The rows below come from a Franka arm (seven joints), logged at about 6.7 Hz.
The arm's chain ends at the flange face. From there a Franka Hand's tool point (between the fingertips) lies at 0.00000 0.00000 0.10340 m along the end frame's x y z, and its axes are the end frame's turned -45 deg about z.
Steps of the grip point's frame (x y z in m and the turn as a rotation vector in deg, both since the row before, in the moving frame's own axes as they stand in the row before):
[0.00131, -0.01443, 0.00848, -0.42, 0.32, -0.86]
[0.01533, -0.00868, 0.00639, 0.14, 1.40, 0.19]
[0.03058, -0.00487, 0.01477, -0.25, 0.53, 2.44]
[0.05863, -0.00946, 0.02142, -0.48, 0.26, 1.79]
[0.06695, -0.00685, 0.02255, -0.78, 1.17, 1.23]
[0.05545, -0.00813, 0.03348, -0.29, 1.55, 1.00]
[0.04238, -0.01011, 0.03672, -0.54, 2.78, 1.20]
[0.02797, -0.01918, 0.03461, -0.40, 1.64, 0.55]
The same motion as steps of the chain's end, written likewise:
[-0.01022, -0.01125, 0.00848, -0.07, 0.52, -0.86]
[0.00309, -0.01502, 0.00642, 1.09, 0.89, 0.19]
[0.01718, -0.02473, 0.01478, 0.20, 0.55, 2.44]
[0.03383, -0.04844, 0.02142, -0.16, 0.52, 1.79]
[0.04000, -0.05171, 0.02258, 0.28, 1.38, 1.23]
[0.03110, -0.04337, 0.03352, 0.89, 1.30, 1.00]
[0.01855, -0.03430, 0.03685, 1.58, 2.35, 1.20]
[0.00361, -0.03177, 0.03465, 0.88, 1.44, 0.55]

